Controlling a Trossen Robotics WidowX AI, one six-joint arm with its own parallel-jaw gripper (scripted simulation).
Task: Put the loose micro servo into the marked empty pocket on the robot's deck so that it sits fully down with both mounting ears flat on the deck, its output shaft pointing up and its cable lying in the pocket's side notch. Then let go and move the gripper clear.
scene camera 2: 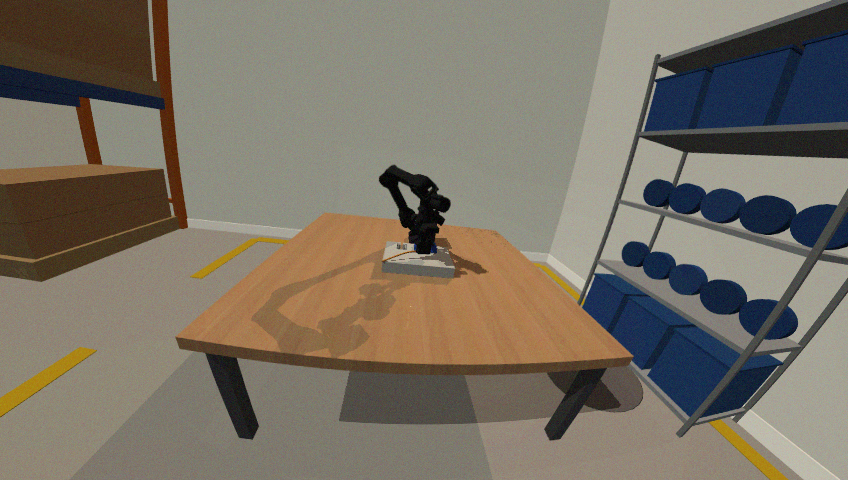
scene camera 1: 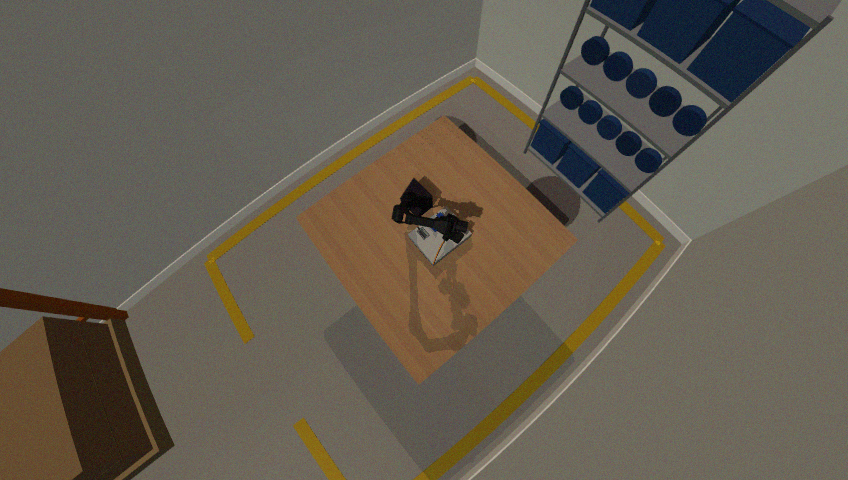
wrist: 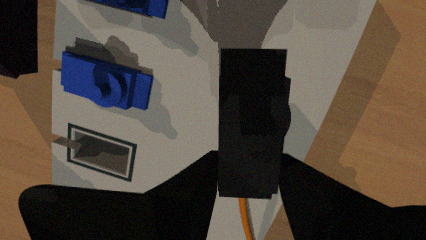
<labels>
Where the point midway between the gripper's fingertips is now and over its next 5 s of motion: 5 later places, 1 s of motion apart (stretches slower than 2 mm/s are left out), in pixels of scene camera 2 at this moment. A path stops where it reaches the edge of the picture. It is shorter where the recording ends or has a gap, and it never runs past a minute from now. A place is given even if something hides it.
The gripper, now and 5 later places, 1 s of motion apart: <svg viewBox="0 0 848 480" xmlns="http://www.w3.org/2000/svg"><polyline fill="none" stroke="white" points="421,242 403,238 403,232 403,234 402,238 402,242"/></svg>
</labels>
